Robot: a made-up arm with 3 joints.
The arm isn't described. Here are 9 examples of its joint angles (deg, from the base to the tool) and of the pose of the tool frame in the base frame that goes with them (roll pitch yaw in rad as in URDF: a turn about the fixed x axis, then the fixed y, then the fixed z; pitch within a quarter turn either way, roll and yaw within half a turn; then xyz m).
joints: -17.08 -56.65 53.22
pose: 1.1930 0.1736 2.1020 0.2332 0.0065 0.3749
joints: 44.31 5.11 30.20
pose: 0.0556 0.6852 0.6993 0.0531 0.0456 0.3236
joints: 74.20 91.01 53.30
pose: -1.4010 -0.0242 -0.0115 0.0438 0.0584 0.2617
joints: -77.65 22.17 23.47
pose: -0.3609 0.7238 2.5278 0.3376 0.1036 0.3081
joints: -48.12 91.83 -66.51
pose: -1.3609 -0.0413 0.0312 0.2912 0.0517 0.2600
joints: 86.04 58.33 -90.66
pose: -1.9090 0.1601 -2.7691 0.0387 0.1727 0.2987
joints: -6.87 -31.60 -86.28
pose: 2.7419 0.3636 -1.6624 0.2170 0.0153 0.4025
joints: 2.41 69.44 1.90
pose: -1.2446 0.3124 0.3647 0.1793 -0.0167 0.2723
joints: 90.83 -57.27 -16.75
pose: 1.7182 0.5893 1.4834 0.0103 0.1162 0.3936
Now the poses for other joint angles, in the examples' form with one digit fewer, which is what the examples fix.
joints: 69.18 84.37 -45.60
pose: -1.426 0.070 -1.651 0.029 0.096 0.266
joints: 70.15 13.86 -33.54
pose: -2.099 1.223 -1.965 0.017 0.118 0.346
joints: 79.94 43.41 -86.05
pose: -2.147 0.288 -2.653 0.034 0.161 0.320
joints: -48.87 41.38 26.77
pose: -0.698 0.522 1.857 0.301 0.041 0.288
